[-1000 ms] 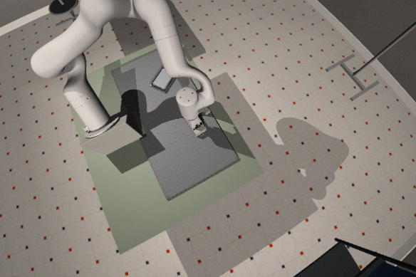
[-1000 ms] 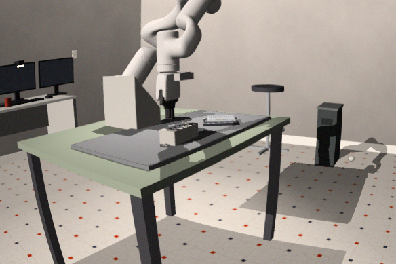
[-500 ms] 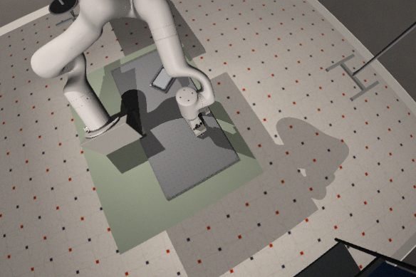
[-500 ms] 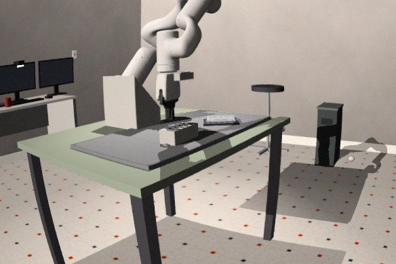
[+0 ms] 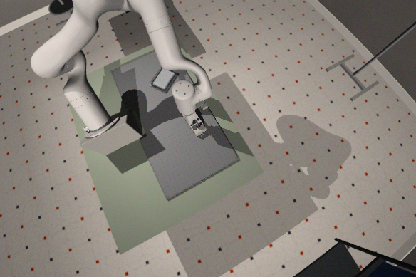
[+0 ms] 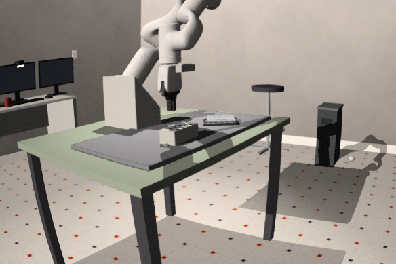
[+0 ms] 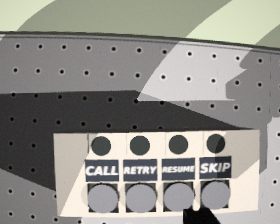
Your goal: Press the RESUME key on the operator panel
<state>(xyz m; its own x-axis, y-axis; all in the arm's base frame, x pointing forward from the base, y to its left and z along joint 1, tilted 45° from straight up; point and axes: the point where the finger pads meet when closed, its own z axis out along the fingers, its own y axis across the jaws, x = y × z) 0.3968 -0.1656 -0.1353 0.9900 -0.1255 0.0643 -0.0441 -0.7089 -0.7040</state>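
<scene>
My gripper is now 10 mm short of the operator panel, 10 mm to the right of it and 100 mm above it. The rest, counted from my hand: flat tray (30 mm ahead, 370 mm to the left, 120 mm below).
</scene>
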